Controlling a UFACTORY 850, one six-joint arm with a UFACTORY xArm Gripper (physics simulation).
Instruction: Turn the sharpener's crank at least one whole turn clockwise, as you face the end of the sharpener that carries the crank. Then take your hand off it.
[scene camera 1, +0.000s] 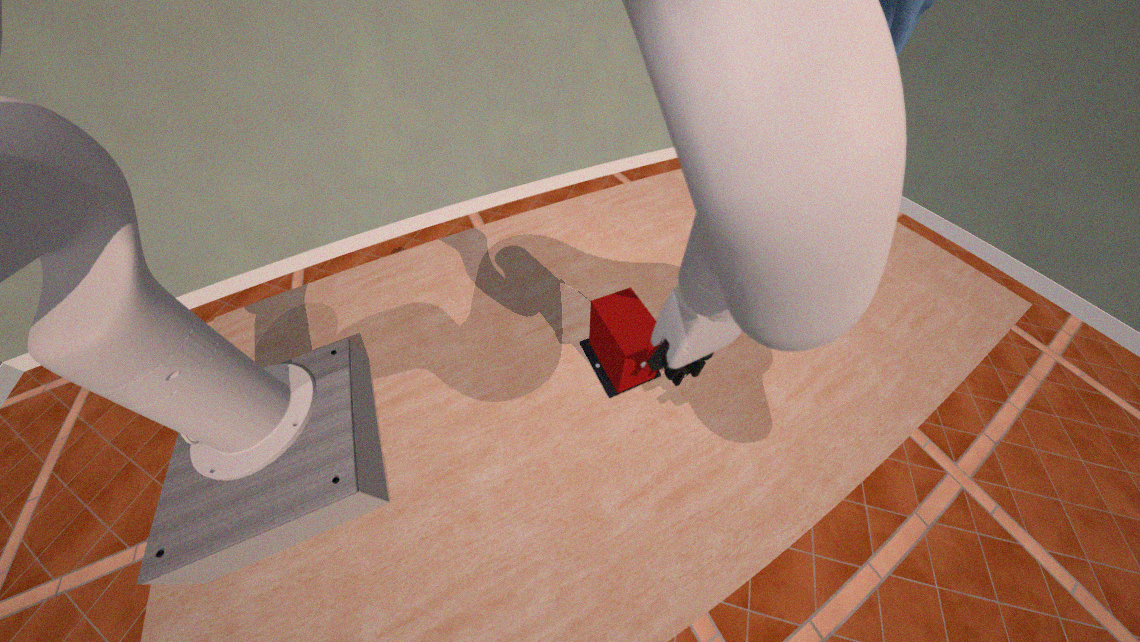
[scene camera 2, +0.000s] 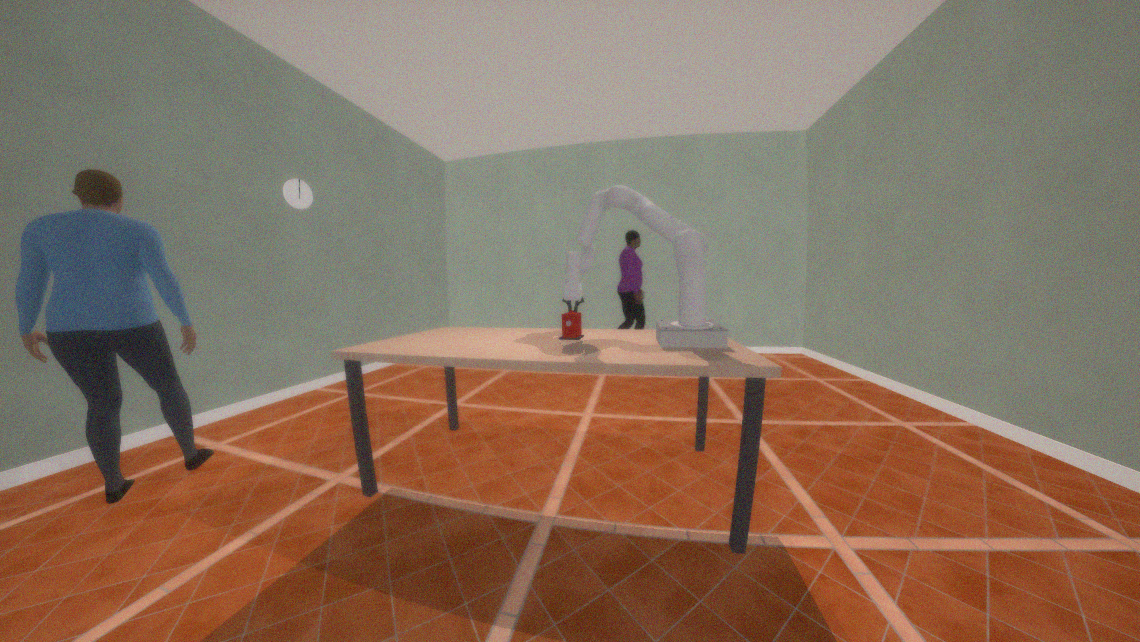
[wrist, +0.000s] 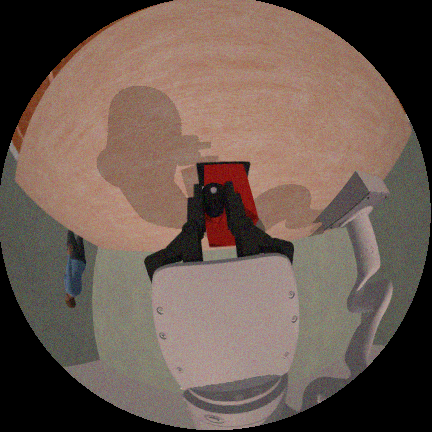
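Observation:
The red sharpener (scene camera 1: 618, 338) (scene camera 2: 572, 325) (wrist: 243, 189) stands upright on its dark base plate (scene camera 1: 597, 374) on the table. A small silvery part of the crank (scene camera 1: 642, 364) shows at its end in scene camera 1. My gripper (scene camera 1: 666, 365) (scene camera 2: 572, 307) (wrist: 212, 191) is at that end of the sharpener, shut on the crank's black knob (wrist: 214, 202), which sits between the two black fingers in the wrist view. In scene camera 2 the fingers are at the top of the sharpener. The fingers hide most of the crank arm.
The wooden table (scene camera 1: 494, 518) (scene camera 2: 478, 350) (wrist: 280, 75) also carries the arm's grey base block (scene camera 1: 263, 510) (scene camera 2: 691, 336) (wrist: 350, 202). The arm hangs over the sharpener in scene camera 1. A person in blue (scene camera 2: 99, 271) (wrist: 75, 272) and one in purple (scene camera 2: 630, 271) stand beyond the table.

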